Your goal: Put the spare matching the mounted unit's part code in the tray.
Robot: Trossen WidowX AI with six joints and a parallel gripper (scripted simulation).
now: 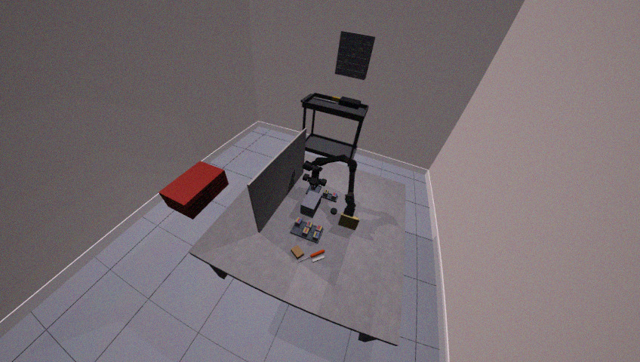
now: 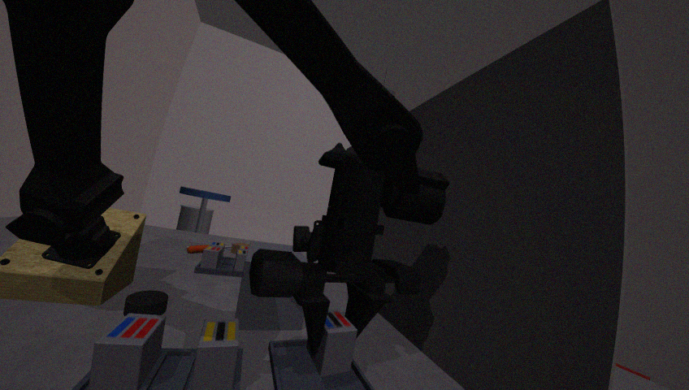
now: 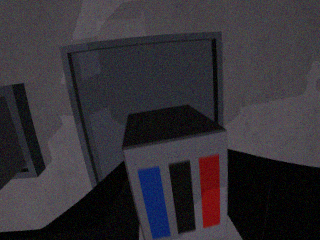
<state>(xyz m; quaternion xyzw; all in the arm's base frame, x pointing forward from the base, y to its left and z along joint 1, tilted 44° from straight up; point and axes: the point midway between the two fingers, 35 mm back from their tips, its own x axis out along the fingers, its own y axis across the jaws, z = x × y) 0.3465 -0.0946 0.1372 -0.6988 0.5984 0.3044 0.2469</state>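
Now: the tray 3 cm below my gripper tip. The rest, counted from my gripper tip: brown block: 55 cm to the left, 15 cm behind, 2 cm below; upright partition: 19 cm to the left, 19 cm above, 17 cm ahead; mounted unit: 19 cm to the left, 6 cm behind, 1 cm above.
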